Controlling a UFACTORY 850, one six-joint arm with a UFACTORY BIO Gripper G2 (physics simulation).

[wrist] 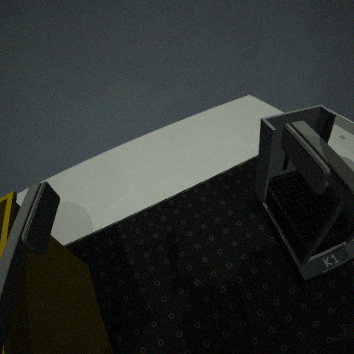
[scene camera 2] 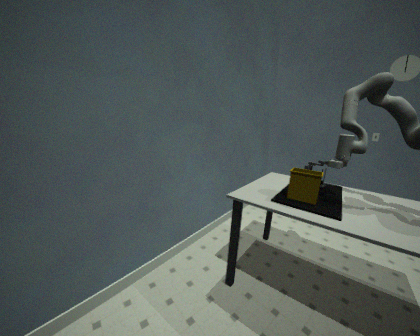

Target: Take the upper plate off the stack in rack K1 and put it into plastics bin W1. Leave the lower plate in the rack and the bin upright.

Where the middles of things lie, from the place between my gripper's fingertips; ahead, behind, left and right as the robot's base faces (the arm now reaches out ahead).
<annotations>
My gripper is now 21 cm to the right of the yellow plastics bin W1 [scene camera 2: 304, 184], 12 cm above it and 3 cm short of it.
</annotations>
